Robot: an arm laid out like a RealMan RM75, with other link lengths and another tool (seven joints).
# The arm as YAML. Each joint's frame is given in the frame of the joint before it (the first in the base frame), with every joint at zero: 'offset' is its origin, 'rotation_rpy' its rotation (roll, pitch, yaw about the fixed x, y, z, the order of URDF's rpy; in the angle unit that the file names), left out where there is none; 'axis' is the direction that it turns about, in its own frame. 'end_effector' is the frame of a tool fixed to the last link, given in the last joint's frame.
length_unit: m
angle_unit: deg
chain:
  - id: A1
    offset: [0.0, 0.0, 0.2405]
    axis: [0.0, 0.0, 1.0]
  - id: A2
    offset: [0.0, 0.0, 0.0]
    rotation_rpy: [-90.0, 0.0, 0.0]
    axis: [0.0, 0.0, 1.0]
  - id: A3
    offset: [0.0, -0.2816, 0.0]
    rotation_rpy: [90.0, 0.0, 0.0]
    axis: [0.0, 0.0, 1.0]
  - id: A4
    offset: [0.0, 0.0, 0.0]
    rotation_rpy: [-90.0, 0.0, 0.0]
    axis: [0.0, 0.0, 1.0]
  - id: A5
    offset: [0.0, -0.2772, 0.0]
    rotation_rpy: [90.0, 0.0, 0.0]
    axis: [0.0, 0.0, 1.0]
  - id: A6
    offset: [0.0, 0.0, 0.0]
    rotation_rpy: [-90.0, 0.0, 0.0]
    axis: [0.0, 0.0, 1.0]
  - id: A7
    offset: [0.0, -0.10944, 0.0]
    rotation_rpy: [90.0, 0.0, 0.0]
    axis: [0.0, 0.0, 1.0]
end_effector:
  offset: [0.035, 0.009, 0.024]
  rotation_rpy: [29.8, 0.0, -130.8]
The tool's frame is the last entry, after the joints.
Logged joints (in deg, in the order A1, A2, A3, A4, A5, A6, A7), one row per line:
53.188 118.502 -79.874 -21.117 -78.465 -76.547 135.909
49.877 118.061 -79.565 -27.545 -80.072 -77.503 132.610
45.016 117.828 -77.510 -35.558 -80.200 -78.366 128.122
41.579 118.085 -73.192 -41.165 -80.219 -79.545 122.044
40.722 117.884 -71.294 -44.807 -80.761 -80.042 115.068
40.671 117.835 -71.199 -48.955 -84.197 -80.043 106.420
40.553 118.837 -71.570 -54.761 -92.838 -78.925 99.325
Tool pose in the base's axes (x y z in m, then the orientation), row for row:
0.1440 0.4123 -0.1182 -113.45 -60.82 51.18
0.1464 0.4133 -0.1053 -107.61 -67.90 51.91
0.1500 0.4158 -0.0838 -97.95 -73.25 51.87
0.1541 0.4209 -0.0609 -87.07 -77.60 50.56
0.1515 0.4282 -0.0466 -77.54 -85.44 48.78
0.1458 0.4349 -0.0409 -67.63 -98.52 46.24
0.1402 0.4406 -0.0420 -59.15 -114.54 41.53
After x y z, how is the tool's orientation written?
As a rotation vector, in degrees.
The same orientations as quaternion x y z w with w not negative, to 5 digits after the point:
-0.76592 -0.41061 0.34553 0.35408
-0.72963 -0.46038 0.35196 0.36307
-0.67575 -0.50535 0.35785 0.39991
-0.61330 -0.54660 0.35613 0.44527
-0.54972 -0.60573 0.34583 0.45968
-0.47466 -0.69146 0.32454 0.43733
-0.40413 -0.78256 0.28374 0.37917

